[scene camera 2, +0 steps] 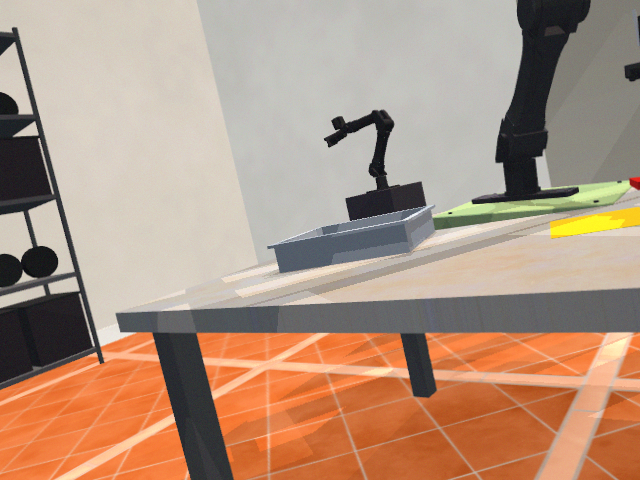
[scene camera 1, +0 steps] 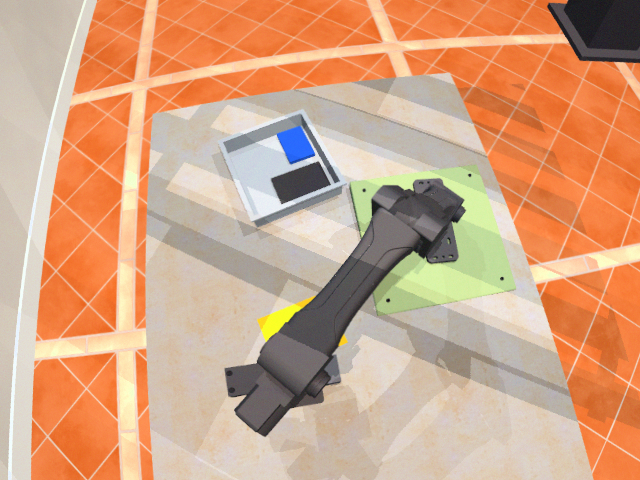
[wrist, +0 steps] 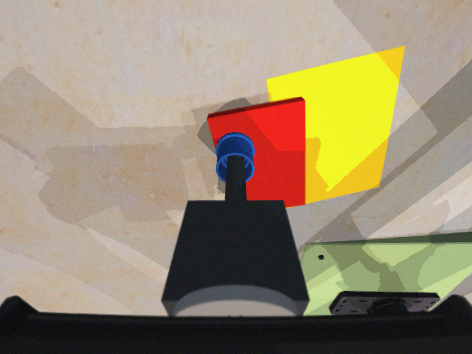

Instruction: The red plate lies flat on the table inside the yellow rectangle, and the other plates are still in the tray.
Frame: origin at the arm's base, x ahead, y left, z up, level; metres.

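Where they show: end effector, tool point: [wrist: 235, 144]; arm's base, origin of the base link: [scene camera 2: 523, 198] [wrist: 382, 301].
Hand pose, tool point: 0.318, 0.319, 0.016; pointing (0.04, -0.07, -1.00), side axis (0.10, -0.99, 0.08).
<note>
Each offset is from my tool point to the top centre of the thing, as dx, dy, dz. "*": to the spot under its first point.
My suction cup [wrist: 235, 157] is blue and holds the red plate {-0.014, -0.023, +0.015} [wrist: 277, 155] near one side of it, above the table. In the wrist view the plate overlaps the left part of the yellow rectangle {* +0.022, -0.115, -0.034} [wrist: 355, 115] [scene camera 1: 275, 321] [scene camera 2: 594, 225]. A sliver of the red plate [scene camera 2: 635, 182] shows at the right edge of scene camera 2. In scene camera 1 the arm hides the cup and plate and covers part of the rectangle. The blue plate {-0.022, -0.565, -0.020} [scene camera 1: 296, 144] and the black plate {-0.029, -0.447, -0.022} [scene camera 1: 300, 182] lie in the grey tray {+0.017, -0.490, +0.016} [scene camera 1: 301, 205] [scene camera 2: 341, 254]; its inside is hidden in scene camera 2.
The arm's base stands on a green board [scene camera 1: 480, 248] [scene camera 2: 465, 218] [wrist: 320, 280] beside the tray and the rectangle. The table's edge [scene camera 2: 361, 316] shows in scene camera 2. A small arm [scene camera 2: 381, 147] on a dark block and a shelf rack [scene camera 2: 63, 222] stand behind.
</note>
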